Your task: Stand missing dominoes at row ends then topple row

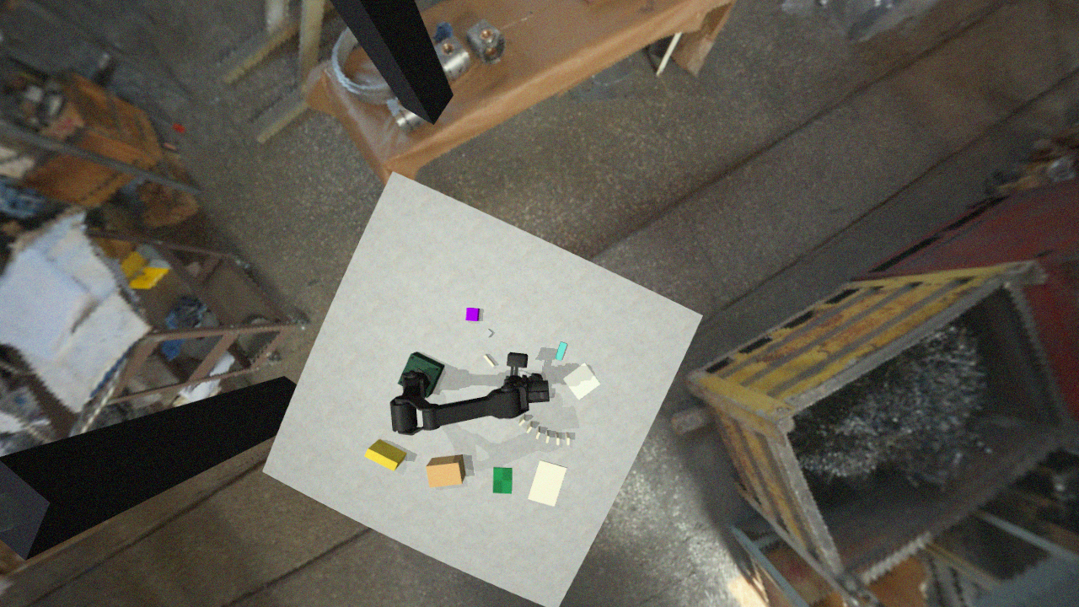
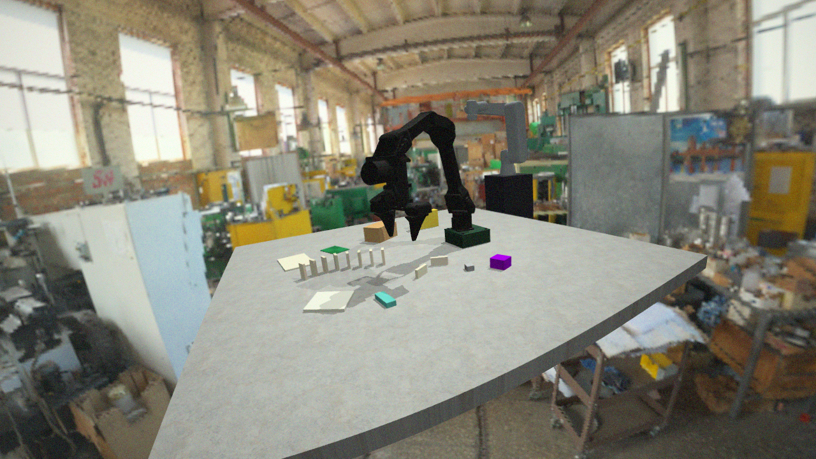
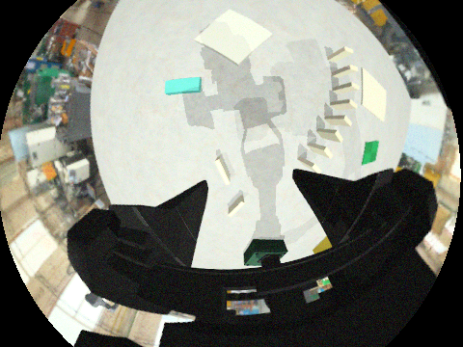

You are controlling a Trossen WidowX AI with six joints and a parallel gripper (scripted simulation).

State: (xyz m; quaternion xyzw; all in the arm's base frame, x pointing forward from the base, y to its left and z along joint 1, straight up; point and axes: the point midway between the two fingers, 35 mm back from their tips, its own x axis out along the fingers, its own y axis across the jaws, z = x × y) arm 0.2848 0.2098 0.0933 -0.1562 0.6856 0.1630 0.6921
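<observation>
Now: gripper tip 90 mm short of the teal block, 140 mm to the right of it and 100 mm above it. Round my gripper tip: white tile 220 mm ahead, 90 mm to the left, 100 mm below; grey cube 170 mm behind, 60 mm to the left, 100 mm below; purple cube 250 mm behind, 90 mm to the left, 90 mm below.
</observation>
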